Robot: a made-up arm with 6 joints.
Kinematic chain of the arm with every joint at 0, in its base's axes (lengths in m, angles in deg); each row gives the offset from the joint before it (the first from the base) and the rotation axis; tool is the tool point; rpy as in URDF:
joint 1: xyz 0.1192 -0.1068 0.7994 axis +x
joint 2: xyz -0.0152 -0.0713 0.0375 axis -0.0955 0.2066 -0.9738
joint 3: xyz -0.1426 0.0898 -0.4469 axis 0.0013 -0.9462 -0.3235
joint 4: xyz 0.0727 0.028 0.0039 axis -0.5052 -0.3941 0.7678
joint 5: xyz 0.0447 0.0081 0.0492 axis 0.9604 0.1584 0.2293
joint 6: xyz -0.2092 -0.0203 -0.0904 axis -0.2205 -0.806 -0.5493
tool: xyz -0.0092 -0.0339 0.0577 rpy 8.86 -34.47 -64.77
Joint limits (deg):
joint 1: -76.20..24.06
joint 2: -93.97..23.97
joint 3: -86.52..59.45
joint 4: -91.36..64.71
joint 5: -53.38..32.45
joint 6: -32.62..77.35
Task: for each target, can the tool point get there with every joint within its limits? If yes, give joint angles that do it. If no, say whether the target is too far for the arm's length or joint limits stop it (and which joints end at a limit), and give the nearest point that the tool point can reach.
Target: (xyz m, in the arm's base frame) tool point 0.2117 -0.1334 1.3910
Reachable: no: joint limits stop it (at a limit: joint 1, joint 2, joint 5, joint 6) | nearest point 0.0803 -0.4583 0.8995 | short by 0.604 m
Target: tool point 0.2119 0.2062 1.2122
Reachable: no: joint limits stop it (at a limit: joint 1, joint 2, joint 4, joint 5, joint 6) | nearest point 0.0537 0.1791 0.6799 | short by 0.556 m
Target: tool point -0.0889 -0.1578 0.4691
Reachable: yes | joints 8.50 -77.23 -13.02 -71.22 -27.61 11.80
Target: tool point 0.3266 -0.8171 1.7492
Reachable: no: too far | nearest point 0.0962 -0.5885 0.9163 | short by 0.894 m
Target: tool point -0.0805 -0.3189 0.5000
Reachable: yes | joints -27.36 11.11 -35.74 39.91 -33.57 -5.86
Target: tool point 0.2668 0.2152 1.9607
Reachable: no: too far | nearest point 0.0665 -0.4590 0.9030 | short by 1.270 m
